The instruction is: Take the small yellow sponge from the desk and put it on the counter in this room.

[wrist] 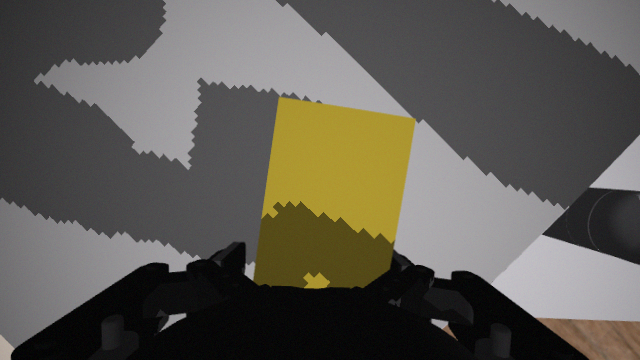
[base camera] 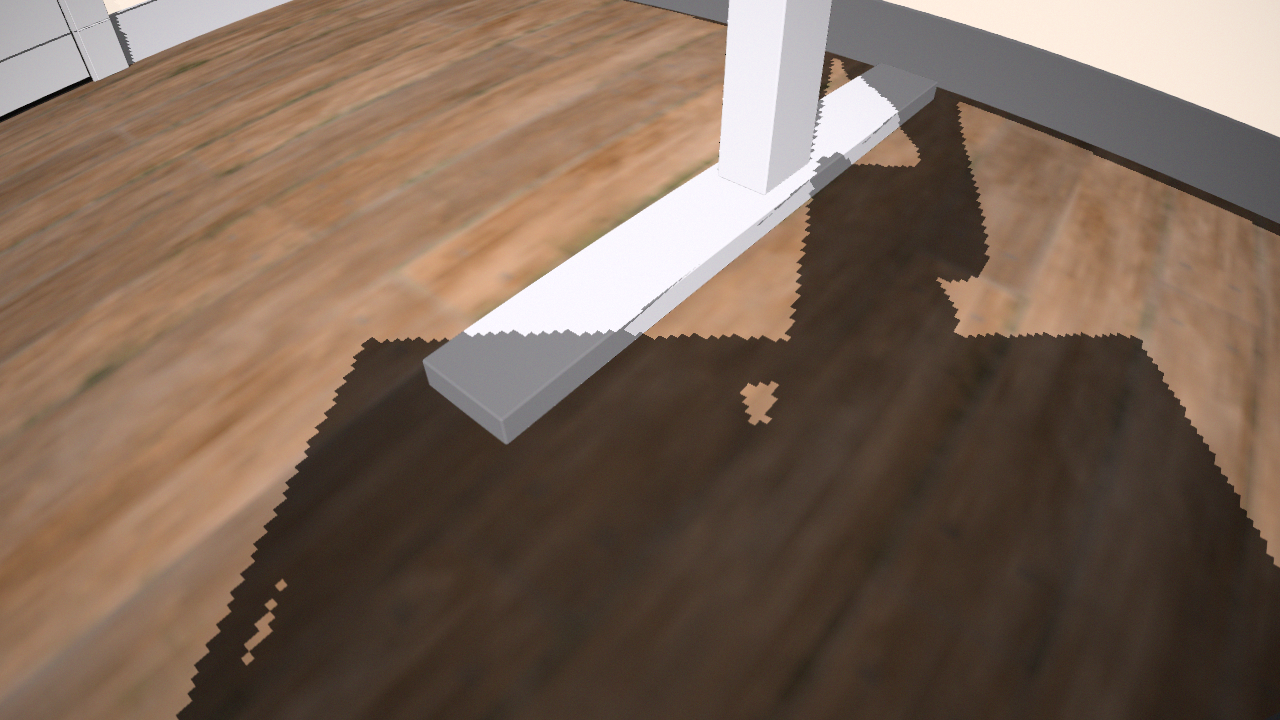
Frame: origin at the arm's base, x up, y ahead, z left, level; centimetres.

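Seen in the pictures: gripper, between the fingertips: (wrist: 312, 259).
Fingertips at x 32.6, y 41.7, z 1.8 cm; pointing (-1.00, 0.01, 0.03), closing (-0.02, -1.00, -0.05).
A point is followed by its place in that frame.
The yellow sponge (wrist: 335, 170) {x 36.9, y 40.9, z -4.0 cm} lies flat on the grey-white desk (wrist: 450, 225) {x 32.4, y 32.8, z -1.0 cm} in the wrist view, its lower part in shadow. My gripper (wrist: 312, 259) {x 32.6, y 41.7, z 1.8 cm} is open, with the fingertips on either side of the sponge's lower part. The right fingertip looks very close to the sponge's edge; whether it touches is unclear. The palm hides the sponge's near end. In the base camera view a white desk leg and its foot (base camera: 581, 259) show. The counter's top does not show.
White cabinet fronts (base camera: 35, 67) {x -33.8, y 106.9, z 95.4 cm} stand at the far upper left in the base camera view. A grey skirting board (base camera: 1118, 125) {x -36.1, y 80.8, z -57.8 cm} runs along the wall at the right. In the wrist view a dark cylinder (wrist: 610, 222) is at the right, beyond the desk's edge.
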